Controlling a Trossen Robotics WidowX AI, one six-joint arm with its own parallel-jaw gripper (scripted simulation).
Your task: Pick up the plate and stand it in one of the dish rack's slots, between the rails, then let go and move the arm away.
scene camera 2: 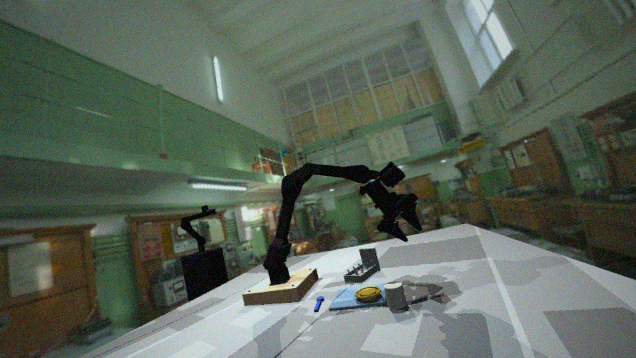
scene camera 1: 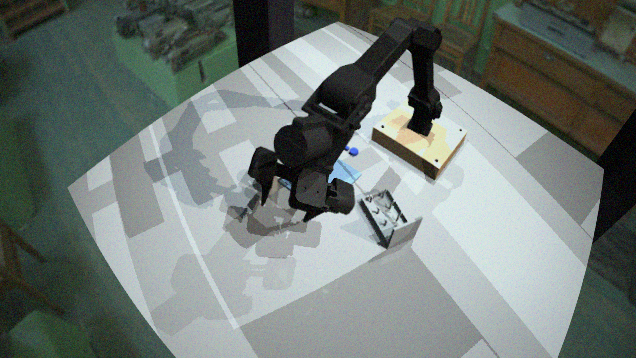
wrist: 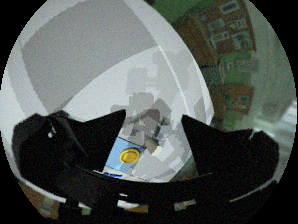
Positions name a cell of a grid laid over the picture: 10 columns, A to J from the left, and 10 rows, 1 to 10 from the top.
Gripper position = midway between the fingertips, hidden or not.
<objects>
my gripper: scene camera 2 G7; scene camera 1 E6; wrist F6
</objects>
